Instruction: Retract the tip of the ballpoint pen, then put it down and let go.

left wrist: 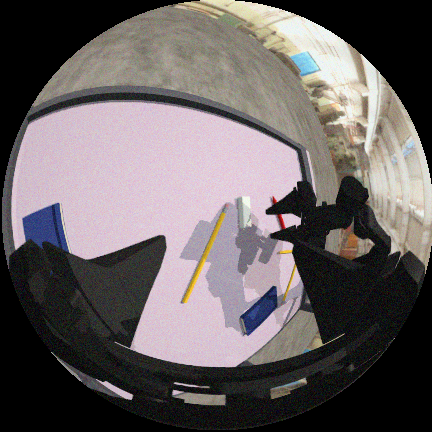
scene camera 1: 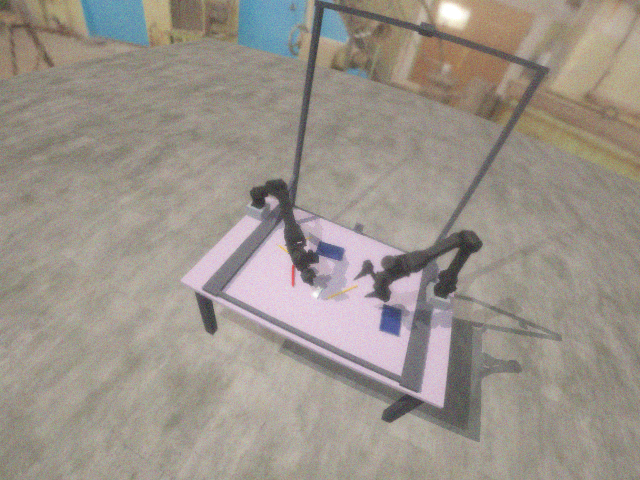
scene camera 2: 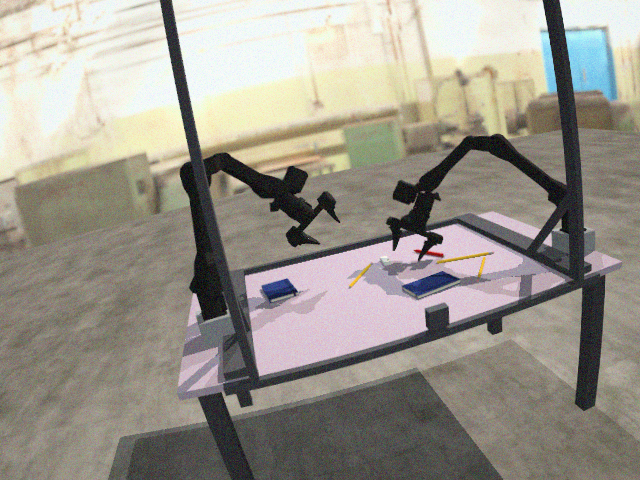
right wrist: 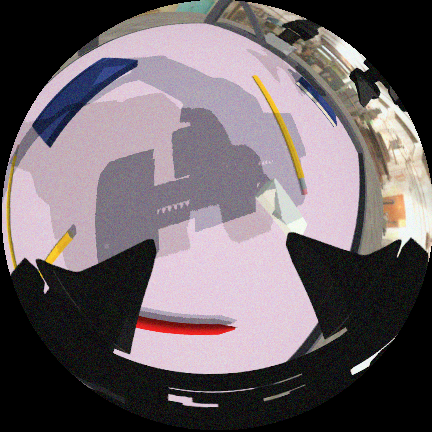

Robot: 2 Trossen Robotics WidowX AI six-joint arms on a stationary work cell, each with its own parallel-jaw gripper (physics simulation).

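Where they show: left gripper, fingertip midpoint: (left wrist: 231, 245) (scene camera 1: 359, 288) (scene camera 2: 329, 232) (right wrist: 375, 100); right gripper, fingertip midpoint: (left wrist: 267, 224) (scene camera 1: 309, 280) (scene camera 2: 406, 255) (right wrist: 221, 243); left arm's base at its link origin: (scene camera 1: 440, 292) (scene camera 2: 214, 313) (right wrist: 283, 40); right arm's base at its link origin: (scene camera 1: 258, 204).
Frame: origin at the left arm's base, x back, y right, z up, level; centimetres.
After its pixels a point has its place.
The red ballpoint pen (scene camera 1: 293, 275) {x -71.0, y -11.4, z -6.0 cm} (scene camera 2: 429, 253) {x -71.0, y -10.3, z -6.3 cm} (left wrist: 278, 215) {x -70.4, y -12.0, z -6.3 cm} (right wrist: 187, 328) {x -70.2, y -13.3, z -6.0 cm} lies flat on the table. In the right wrist view the left finger hides one end; the visible end tapers toward the right. Whether its tip is out is too small to tell. My right gripper (scene camera 2: 407, 255) {x -63.0, y -11.9, z -5.1 cm} (right wrist: 221, 243) {x -63.0, y -11.9, z -5.1 cm} is open and empty, pointing down low over the table between the pen and a white block; it also shows in the left wrist view (left wrist: 269, 224). My left gripper (scene camera 1: 361, 287) {x -41.2, y -18.0, z 7.3 cm} (scene camera 2: 329, 233) {x -41.2, y -18.0, z 7.3 cm} (left wrist: 231, 245) {x -41.2, y -18.0, z 7.3 cm} is open and empty, high above the table, well away from the pen.
The white block (scene camera 1: 316, 292) {x -58.1, y -17.1, z -5.8 cm} (scene camera 2: 384, 260) {x -56.8, y -15.4, z -5.8 cm} (left wrist: 243, 212) {x -56.7, y -16.5, z -5.8 cm} (right wrist: 282, 207) {x -57.8, y -15.7, z -5.8 cm} lies near a yellow pencil (scene camera 1: 342, 291) {x -46.5, y -11.7, z -6.3 cm} (scene camera 2: 360, 275) {x -46.1, y -11.1, z -6.4 cm} (left wrist: 205, 252) {x -46.8, y -12.5, z -6.4 cm} (right wrist: 280, 125) {x -47.8, y -12.6, z -6.6 cm}. Two more yellow pencils lie beyond the pen. One blue notebook (scene camera 1: 330, 250) {x -57.7, y 11.5, z -5.8 cm} (scene camera 2: 431, 284) {x -57.1, y 12.9, z -5.8 cm} lies near the back edge in scene camera 1, another (scene camera 1: 390, 320) {x -22.2, y -20.1, z -5.8 cm} (scene camera 2: 279, 289) {x -21.9, y -18.3, z -5.8 cm} below the left gripper.
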